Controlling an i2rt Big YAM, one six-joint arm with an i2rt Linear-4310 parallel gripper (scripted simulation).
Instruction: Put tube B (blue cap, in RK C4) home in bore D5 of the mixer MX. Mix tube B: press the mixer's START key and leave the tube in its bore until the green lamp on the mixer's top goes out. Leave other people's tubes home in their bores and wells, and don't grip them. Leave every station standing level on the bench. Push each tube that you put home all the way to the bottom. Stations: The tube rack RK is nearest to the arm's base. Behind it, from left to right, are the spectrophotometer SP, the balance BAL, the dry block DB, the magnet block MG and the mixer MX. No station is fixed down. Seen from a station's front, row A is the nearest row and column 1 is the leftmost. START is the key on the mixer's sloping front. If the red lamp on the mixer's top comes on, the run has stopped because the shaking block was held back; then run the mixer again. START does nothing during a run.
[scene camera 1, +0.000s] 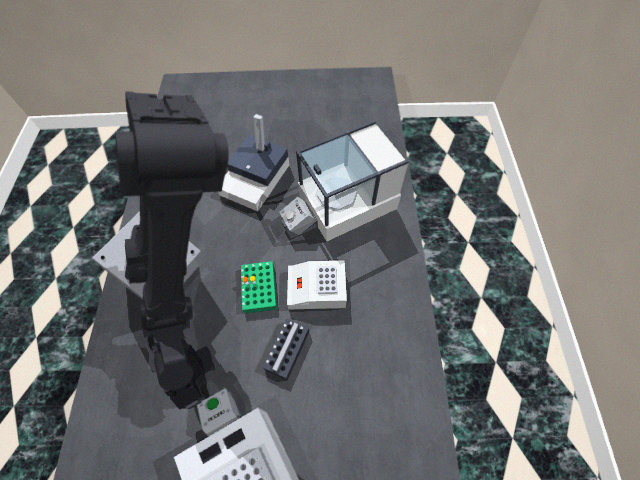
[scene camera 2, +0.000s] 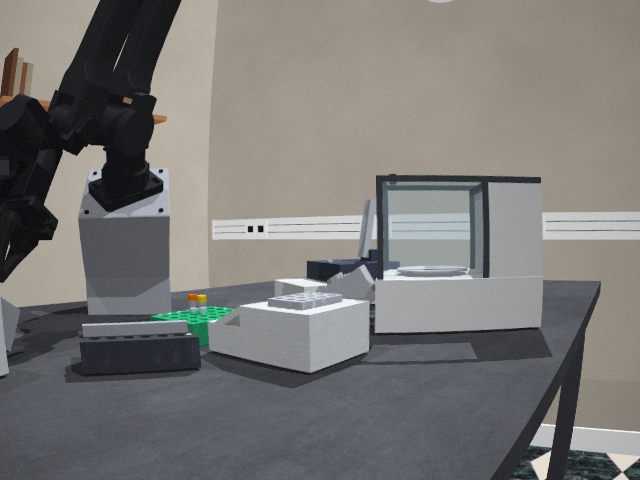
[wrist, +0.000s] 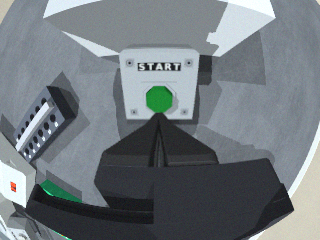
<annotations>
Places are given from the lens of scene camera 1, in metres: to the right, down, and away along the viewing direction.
green rack RK (scene camera 1: 257, 297): -0.16, 0.15, 0.98
white dry block (scene camera 1: 314, 284): -0.01, 0.11, 0.96
dark magnet block (scene camera 1: 294, 334): -0.06, 0.23, 0.92
</annotations>
